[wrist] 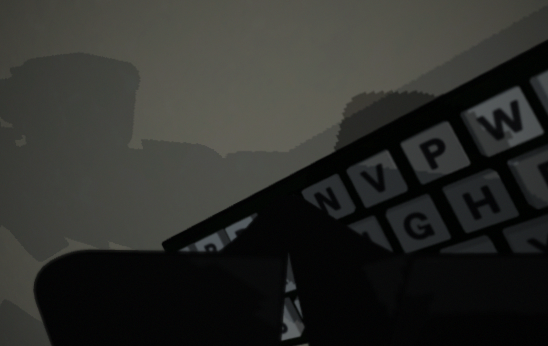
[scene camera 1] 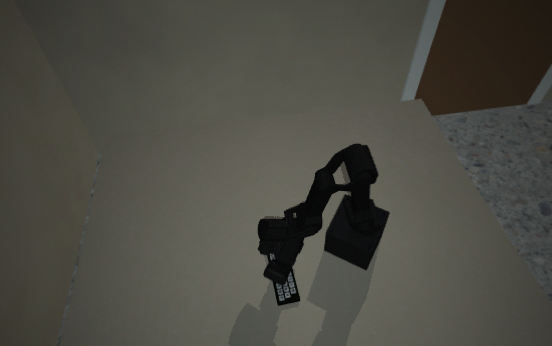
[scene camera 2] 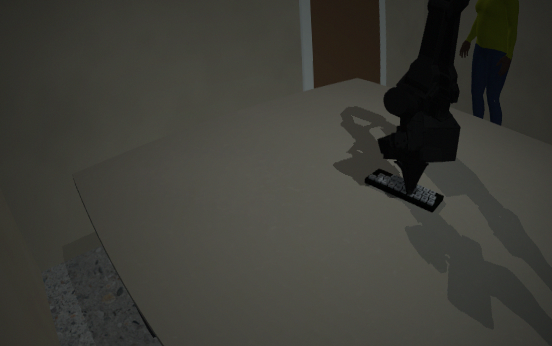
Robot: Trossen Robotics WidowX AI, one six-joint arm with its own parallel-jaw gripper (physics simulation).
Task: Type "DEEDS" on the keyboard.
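Pixels of known places: gripper, between the fingertips: point(wrist: 286, 206) point(scene camera 2: 409, 194); arm's base, origin of its link: point(scene camera 1: 365, 226) point(scene camera 2: 438, 113).
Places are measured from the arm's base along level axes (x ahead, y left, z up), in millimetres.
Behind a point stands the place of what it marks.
The black keyboard point(scene camera 1: 287, 294) {x 222, y 162, z -101 mm} point(scene camera 2: 431, 200) {x 235, y 170, z -101 mm} point(wrist: 417, 223) {x 243, y 74, z -101 mm} with pale keys lies on the table. In the wrist view it slants up to the right. The N key point(wrist: 328, 199) {x 256, y 100, z -102 mm}, V key point(wrist: 377, 179) {x 259, y 83, z -101 mm}, P key point(wrist: 434, 151) {x 264, y 65, z -101 mm}, W key point(wrist: 503, 121) {x 268, y 48, z -101 mm}, G key point(wrist: 418, 225) {x 243, y 74, z -101 mm} and H key point(wrist: 481, 201) {x 247, y 57, z -101 mm} are readable. A partly covered key point(wrist: 210, 246) {x 246, y 154, z -101 mm} at the left looks like D. My gripper point(scene camera 2: 410, 192) {x 256, y 117, z -104 mm} point(wrist: 286, 206) {x 256, y 117, z -104 mm} is shut and empty, tips down at the keyboard's surface, just left of N, largely covering the key between D and N. Whether the tips touch or press a key is hidden.
The arm's base point(scene camera 1: 356, 240) {x 28, y 40, z -11 mm} stands on the table point(scene camera 1: 175, 225) {x 588, y -74, z -117 mm} point(scene camera 2: 225, 225) {x 617, y -28, z -117 mm}, right of the keyboard in scene camera 1. The arm's shadows fall around the keyboard. A person point(scene camera 2: 495, 30) and a brown door point(scene camera 2: 345, 45) are beyond the table.
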